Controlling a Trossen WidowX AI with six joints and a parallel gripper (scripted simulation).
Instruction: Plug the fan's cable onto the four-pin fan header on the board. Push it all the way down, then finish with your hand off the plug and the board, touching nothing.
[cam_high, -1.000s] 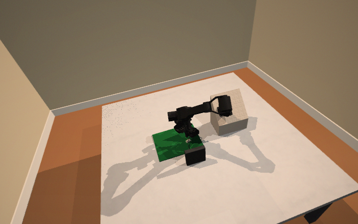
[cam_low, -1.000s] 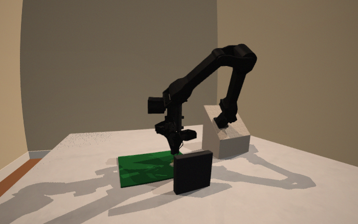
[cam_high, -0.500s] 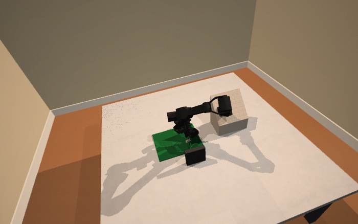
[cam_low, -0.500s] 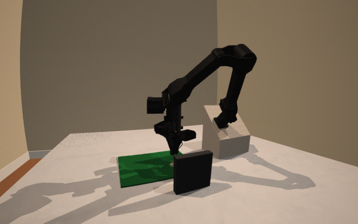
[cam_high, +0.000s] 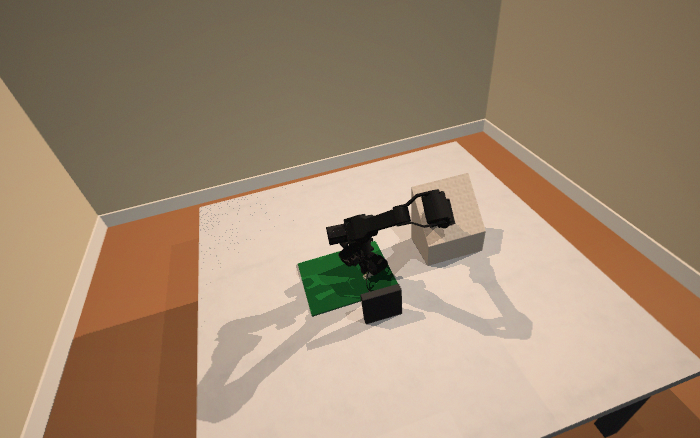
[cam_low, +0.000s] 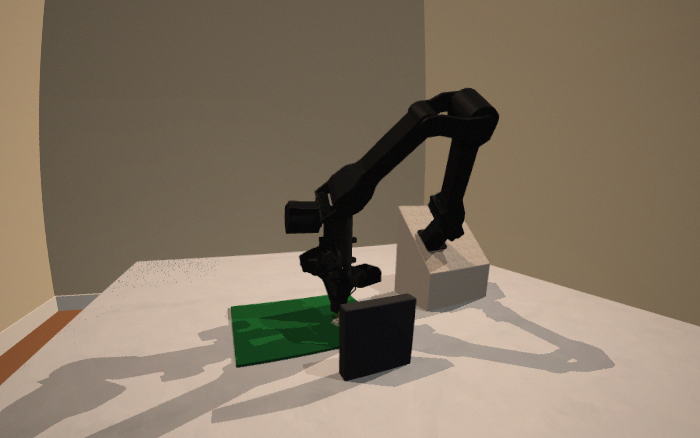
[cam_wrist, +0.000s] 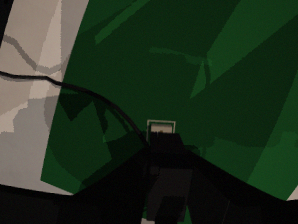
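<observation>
Right now my gripper tip is 1 cm past the dark fan plug and 1 cm below it. The rest, counted from my gripper tip: pale four-pin header (1 cm behind, 4 cm below); then black fan (16 cm to the left, 2 cm above); then green board (6 cm ahead, 4 cm to the right, 6 cm below).
</observation>
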